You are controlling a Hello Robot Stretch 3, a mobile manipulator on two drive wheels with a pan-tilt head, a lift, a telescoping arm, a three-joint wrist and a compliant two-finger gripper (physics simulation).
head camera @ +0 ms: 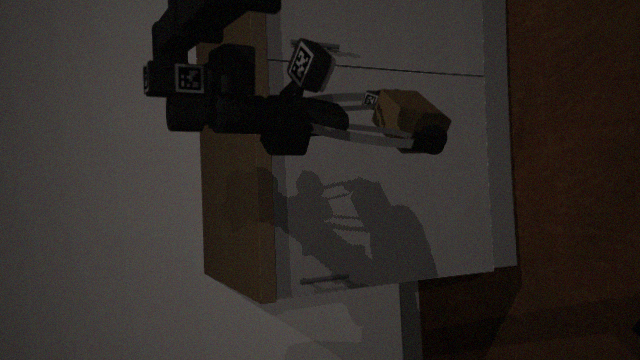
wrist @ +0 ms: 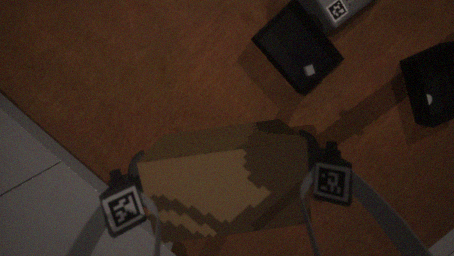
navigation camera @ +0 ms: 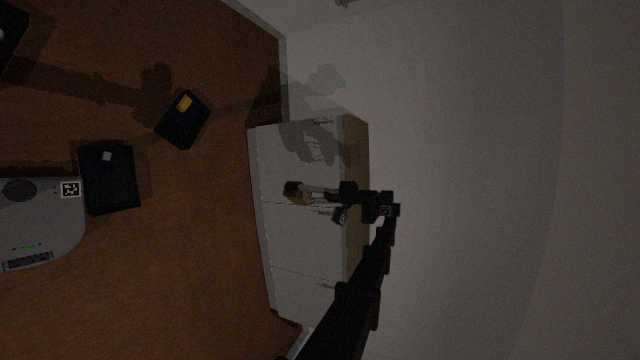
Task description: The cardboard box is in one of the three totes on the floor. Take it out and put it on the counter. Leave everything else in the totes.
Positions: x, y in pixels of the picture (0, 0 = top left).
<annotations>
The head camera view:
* my gripper: 422, 120
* tan cardboard box: 408, 111
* grey counter: 346, 215
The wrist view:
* my gripper: 225, 159
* grey counter: 55, 194
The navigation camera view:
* my gripper: 292, 193
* grey counter: 304, 253
</annotations>
